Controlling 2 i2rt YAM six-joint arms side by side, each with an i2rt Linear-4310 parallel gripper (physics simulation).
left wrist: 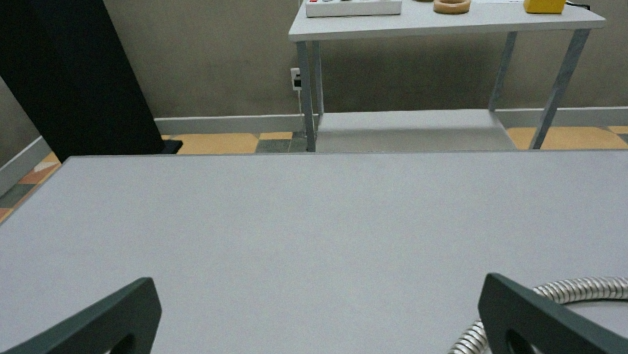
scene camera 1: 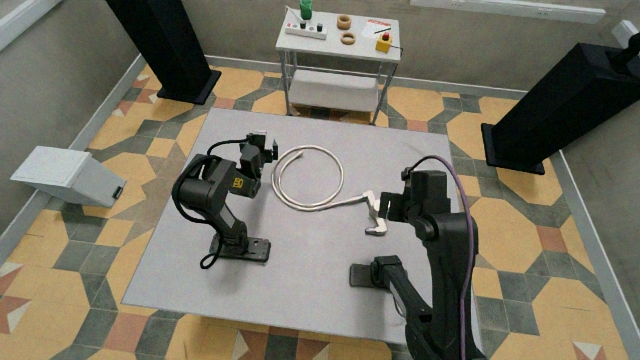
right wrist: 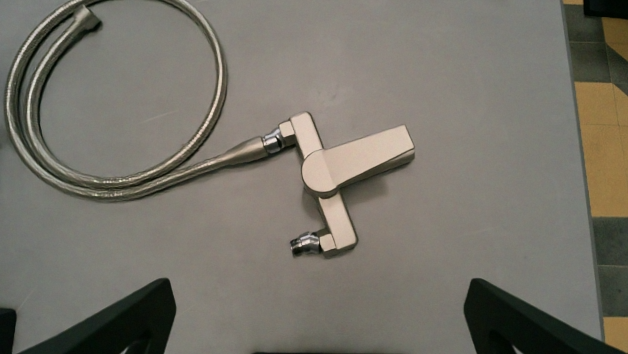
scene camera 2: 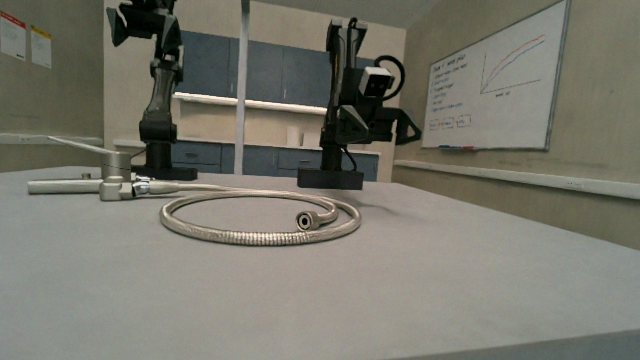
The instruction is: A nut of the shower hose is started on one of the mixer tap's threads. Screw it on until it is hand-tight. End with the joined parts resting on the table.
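Frame: origin at the left arm's base, x down, y ahead, z right, level; centimetres.
Seen in the pictures: left gripper, fingertip midpoint: (left wrist: 319, 292) (scene camera 2: 395, 134); right gripper, fingertip midpoint: (scene camera 1: 398, 202) (right wrist: 319, 293) (scene camera 2: 138, 47); left arm's base, link origin: (scene camera 1: 239, 246) (scene camera 2: 330, 173); right arm's base, link origin: (scene camera 1: 378, 277) (scene camera 2: 158, 170).
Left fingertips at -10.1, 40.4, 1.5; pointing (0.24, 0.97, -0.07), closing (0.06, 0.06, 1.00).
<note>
Offsets run from my left fingertips to a thing's middle, as dx, dy, dz. "spot": to the spot under its first point. Level surfaces: height alone.
The mixer tap {+9.4, -19.6, +50.5} (scene camera 1: 373, 207) (scene camera 2: 115, 167) (right wrist: 320, 170) lies on the table, lever upward. A tapered hose nut {+12.5, -16.8, +38.1} (scene camera 2: 162, 187) (right wrist: 252, 150) sits on its upper thread in the right wrist view, with some chrome showing between nut and tap. The tap's other thread {spot: +11.9, -28.6, +45.6} (right wrist: 304, 244) is bare. The shower hose (scene camera 1: 342, 175) (scene camera 2: 260, 238) (left wrist: 585, 288) (right wrist: 221, 75) lies coiled; its free end nut {+13.1, +3.5, +13.6} (scene camera 1: 301, 154) (scene camera 2: 306, 220) (right wrist: 87, 19) rests on the coil. My right gripper (scene camera 1: 385, 205) (scene camera 2: 144, 35) (right wrist: 319, 293) is open, high above the tap, pointing down. My left gripper (scene camera 1: 275, 151) (scene camera 2: 382, 132) (left wrist: 319, 292) is open, left of the coil in scene camera 1.
The grey table {dx +14.5} (scene camera 1: 300, 295) (scene camera 2: 320, 300) carries both arm bases. A white side table (scene camera 1: 320, 45) (left wrist: 370, 30) with a power strip (scene camera 1: 306, 31) (left wrist: 355, 8) stands beyond its far edge. Black columns (scene camera 1: 165, 45) (scene camera 1: 555, 110) stand at both far sides. A grey bin (scene camera 1: 60, 170) stands at the left.
</note>
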